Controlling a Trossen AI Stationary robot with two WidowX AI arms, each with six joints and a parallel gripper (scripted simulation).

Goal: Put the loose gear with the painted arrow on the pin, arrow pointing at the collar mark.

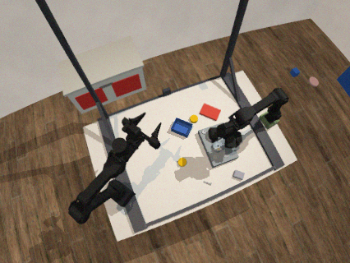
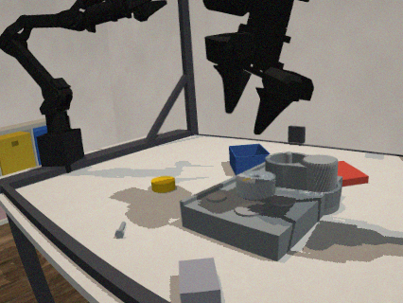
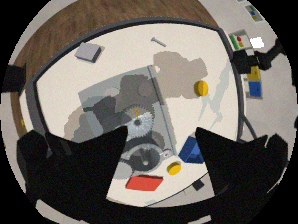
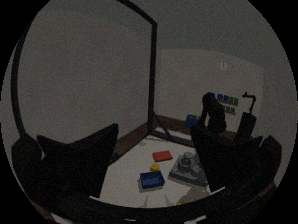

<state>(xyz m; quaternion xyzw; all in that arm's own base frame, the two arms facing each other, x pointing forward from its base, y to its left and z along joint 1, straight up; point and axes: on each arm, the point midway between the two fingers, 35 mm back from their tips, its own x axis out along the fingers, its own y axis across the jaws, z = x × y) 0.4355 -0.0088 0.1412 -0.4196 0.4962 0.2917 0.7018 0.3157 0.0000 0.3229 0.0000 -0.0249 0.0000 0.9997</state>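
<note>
Right now the grey gear is 130 mm below my left hand and 10 mm to the left of it. Also, from my left hand: red plate (240 mm behind, 170 mm below, 100 mm to the left); bolt (180 mm below, 160 mm ahead, 140 mm to the right); blue tray (220 mm behind, 170 mm below, 120 mm to the right).
</note>
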